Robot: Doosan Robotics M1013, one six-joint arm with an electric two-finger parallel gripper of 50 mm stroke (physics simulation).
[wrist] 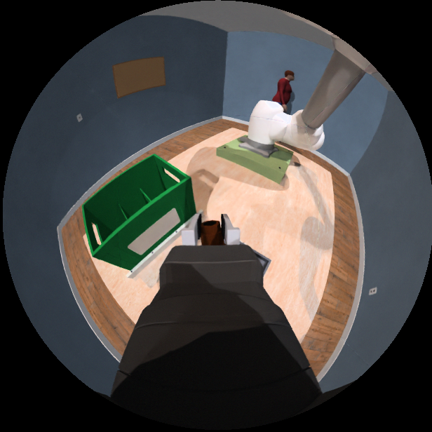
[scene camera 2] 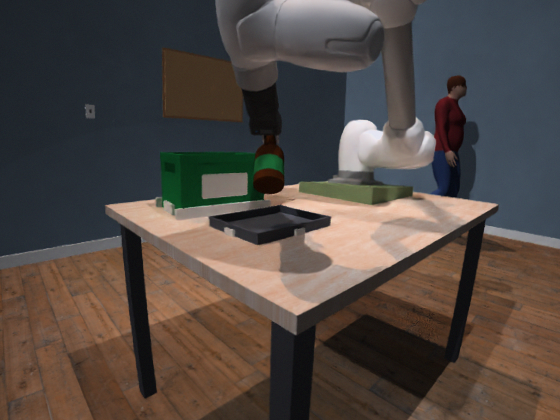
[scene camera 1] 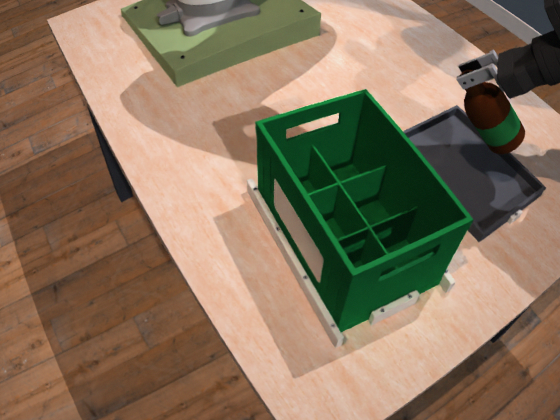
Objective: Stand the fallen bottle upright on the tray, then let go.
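Where they show: gripper, fingertip midpoint: (scene camera 2: 271, 140) (scene camera 1: 460, 77); arm's base, origin of the base link: (scene camera 2: 355, 183) (scene camera 1: 211, 9).
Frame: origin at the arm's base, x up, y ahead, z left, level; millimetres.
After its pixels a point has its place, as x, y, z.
Note:
The brown bottle (scene camera 1: 491, 116) @[137, 670, 216] (scene camera 2: 269, 162) @[122, 673, 281] (wrist: 211, 237) with a green label hangs in the air, neck up and base down. It is still tilted, with its base swung toward scene camera 2, where part of its underside shows. My gripper (scene camera 1: 468, 73) @[172, 604, 192] (scene camera 2: 270, 138) @[172, 604, 192] (wrist: 210, 221) is shut on the bottle's neck. The dark grey tray (scene camera 1: 462, 172) @[-39, 643, 239] (scene camera 2: 275, 234) @[-30, 705, 355] lies on the table below, with a clear gap under the bottle. In the wrist view a corner of the tray (wrist: 265, 260) shows, and my gripper's body hides the rest along with most of the bottle.
A green crate (scene camera 1: 350, 300) @[58, 804, -118] (scene camera 2: 182, 182) @[57, 802, 58] (wrist: 107, 250) with inner dividers stands beside the tray, its walls higher than the tray's rim. Pale stop strips (scene camera 1: 305, 277) @[-14, 715, -131] (scene camera 2: 225, 208) @[-26, 678, 72] line the crate's foot. The arm's green base plate (scene camera 1: 250, 52) @[-25, 177, 23] (scene camera 2: 370, 193) @[-2, 158, 200] (wrist: 255, 162) is farther back. A person (scene camera 2: 450, 127) (wrist: 284, 91) stands beyond the table.

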